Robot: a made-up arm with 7 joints. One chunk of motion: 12 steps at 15 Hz.
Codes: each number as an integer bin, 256 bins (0 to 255) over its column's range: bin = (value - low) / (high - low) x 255, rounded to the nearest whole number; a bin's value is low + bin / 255 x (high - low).
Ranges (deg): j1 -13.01..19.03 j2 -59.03..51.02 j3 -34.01..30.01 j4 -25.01..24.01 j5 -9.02..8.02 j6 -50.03..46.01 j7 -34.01..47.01
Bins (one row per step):
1: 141 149 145 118 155 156 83
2: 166 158 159 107 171 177 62
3: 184 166 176 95 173 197 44
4: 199 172 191 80 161 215 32
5: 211 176 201 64 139 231 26
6: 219 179 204 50 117 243 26
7: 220 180 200 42 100 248 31
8: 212 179 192 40 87 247 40
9: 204 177 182 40 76 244 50
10: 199 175 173 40 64 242 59
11: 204 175 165 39 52 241 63
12: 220 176 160 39 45 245 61
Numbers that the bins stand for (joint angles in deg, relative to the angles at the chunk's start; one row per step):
1: 4.71 5.27 2.39 -2.33 1.34 8.72 -7.64
2: 7.85 9.16 5.91 -4.44 2.41 16.63 -14.31
3: 10.11 12.61 10.18 -6.75 2.54 24.17 -20.03
4: 11.99 15.20 13.94 -9.63 1.74 30.94 -23.84
5: 13.50 16.93 16.45 -12.71 0.27 36.97 -25.75
6: 14.51 18.22 17.21 -15.40 -1.20 41.49 -25.75
7: 14.63 18.65 16.20 -16.94 -2.34 43.37 -24.16
8: 13.63 18.22 14.19 -17.32 -3.21 43.00 -21.30
9: 12.62 17.36 11.68 -17.32 -3.94 41.87 -18.12
10: 11.99 16.49 9.42 -17.32 -4.74 41.11 -15.26
11: 12.62 16.49 7.41 -17.51 -5.55 40.74 -13.99
12: 14.63 16.93 6.16 -17.51 -6.01 42.24 -14.63

